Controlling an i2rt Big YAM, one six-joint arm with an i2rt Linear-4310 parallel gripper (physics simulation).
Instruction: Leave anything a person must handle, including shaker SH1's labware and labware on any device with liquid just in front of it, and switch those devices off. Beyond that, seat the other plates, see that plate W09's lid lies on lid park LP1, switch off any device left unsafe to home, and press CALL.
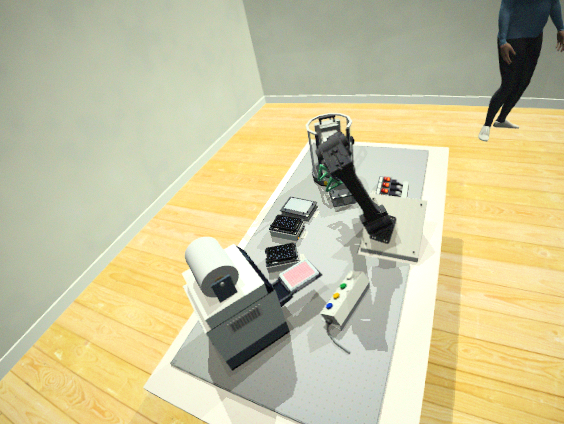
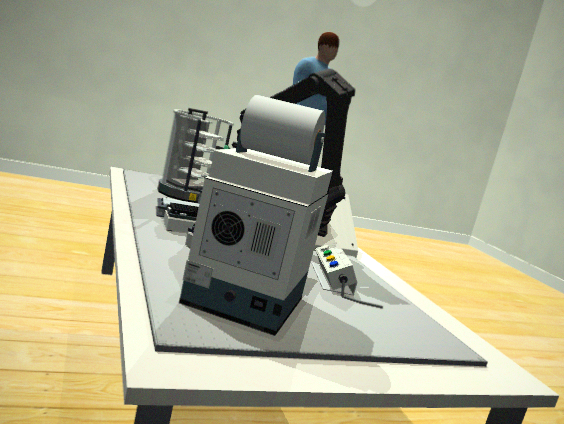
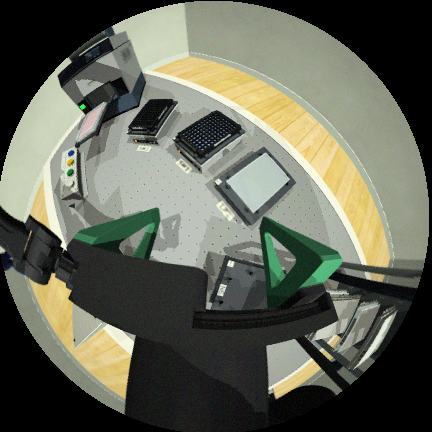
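Pixels of known places: gripper, fingertip midpoint: (image 1: 322, 186) (image 3: 209, 217); arm's base, origin of the base link: (image 1: 383, 228).
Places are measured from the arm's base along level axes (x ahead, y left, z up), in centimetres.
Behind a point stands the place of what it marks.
My gripper (image 1: 327, 179) @[x 31.2, y -7.8, z 10.5 cm] (image 3: 209, 217) @[x 31.2, y -7.8, z 10.5 cm] is open and empty, above the table beside the plate tower. A black many-welled plate (image 1: 286, 223) @[x 43.3, y 9.8, z -1.5 cm] (image 3: 209, 132) @[x 43.4, y 8.0, z -1.3 cm] sits on shaker SH1; another dark plate (image 1: 281, 253) @[x 36.2, y 27.2, z -1.5 cm] (image 3: 151, 115) @[x 36.5, y 24.2, z -1.4 cm] sits on the shaker beyond it. A small orange light shows on each shaker. A pale lid-like sheet (image 1: 299, 205) @[x 45.0, y -6.3, z -3.9 cm] (image 3: 260, 181) @[x 45.4, y -7.0, z -3.9 cm] lies on lid park LP1 (image 3: 287, 172) @[x 53.7, y -9.4, z -4.7 cm]. A pink-topped plate (image 1: 300, 275) @[x 20.1, y 38.4, z 4.6 cm] (image 3: 91, 122) @[x 22.1, y 33.2, z 4.7 cm] lies on the roll machine's extended tray (image 1: 284, 293) @[x 23.5, y 46.1, z 1.3 cm]. The button box (image 1: 345, 302) @[x 1.8, y 39.9, z -0.8 cm] (image 2: 340, 270) @[x 6.1, y 46.6, z -2.1 cm] (image 3: 75, 185) @[x 6.0, y 26.4, z -3.0 cm] has white, green, yellow and blue buttons. Plate names are unreadable.
The plate tower (image 1: 312, 155) @[x 48.2, y -32.6, z 9.6 cm] (image 2: 172, 189) @[x 48.5, y -32.1, z -4.9 cm] stands close by the gripper. A dark nest (image 1: 342, 196) @[x 25.9, y -18.0, z -2.6 cm] (image 3: 240, 286) @[x 28.4, y -20.3, z -2.3 cm] lies beside it. The roll machine (image 1: 250, 320) @[x 23.2, y 65.0, z 12.3 cm] (image 2: 250, 240) @[x 38.0, y 72.5, z 9.4 cm] (image 3: 112, 67) @[x 35.5, y 45.9, z 12.9 cm] shows a green light. Three red-lit switches (image 1: 385, 185) @[x 8.4, y -33.7, z -3.4 cm] sit behind the arm base. A person (image 1: 525, 50) (image 2: 309, 70) stands beyond the table.
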